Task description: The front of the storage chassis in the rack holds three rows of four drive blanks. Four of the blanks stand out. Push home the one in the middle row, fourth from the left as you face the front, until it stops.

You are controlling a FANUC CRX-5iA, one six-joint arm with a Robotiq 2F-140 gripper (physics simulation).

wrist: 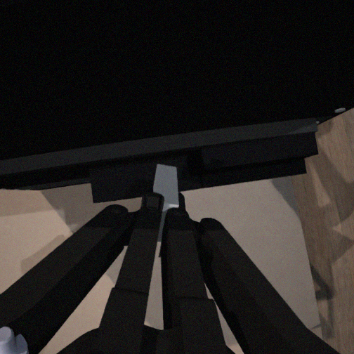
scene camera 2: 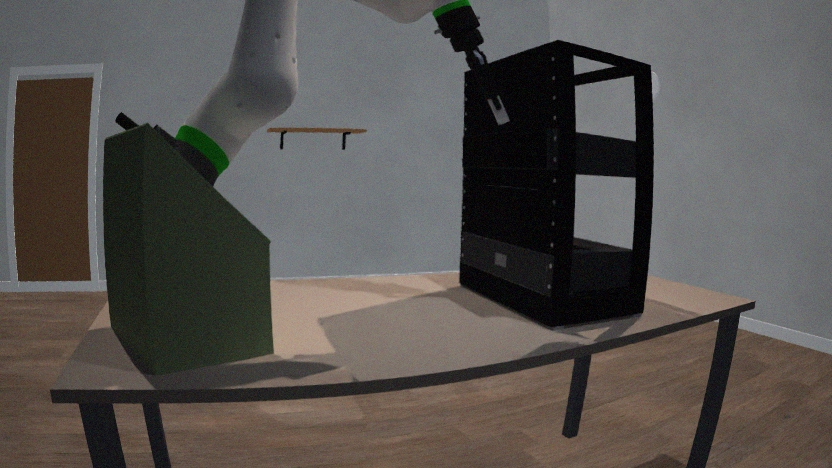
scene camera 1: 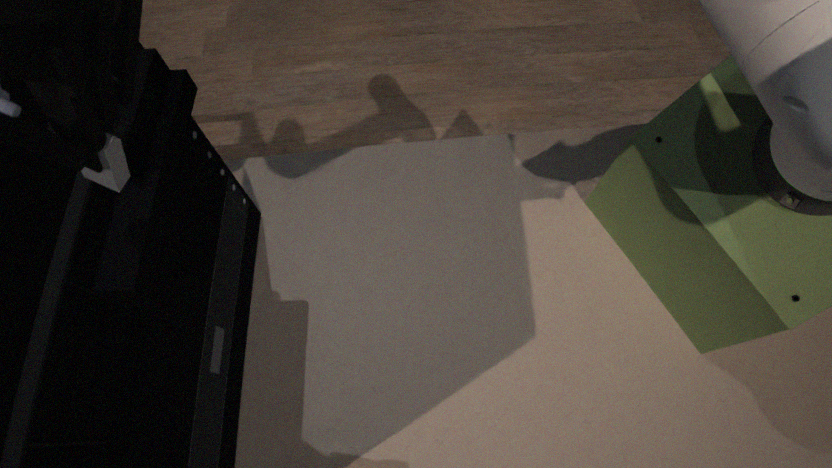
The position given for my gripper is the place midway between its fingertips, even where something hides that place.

In view: my gripper (scene camera 2: pixel 504 123) and a black rack (scene camera 1: pixel 131 309).
The black rack also shows in the wrist view (wrist: pixel 102 99) and in scene camera 2 (scene camera 2: pixel 517 247). My gripper also shows in the wrist view (wrist: pixel 163 180).
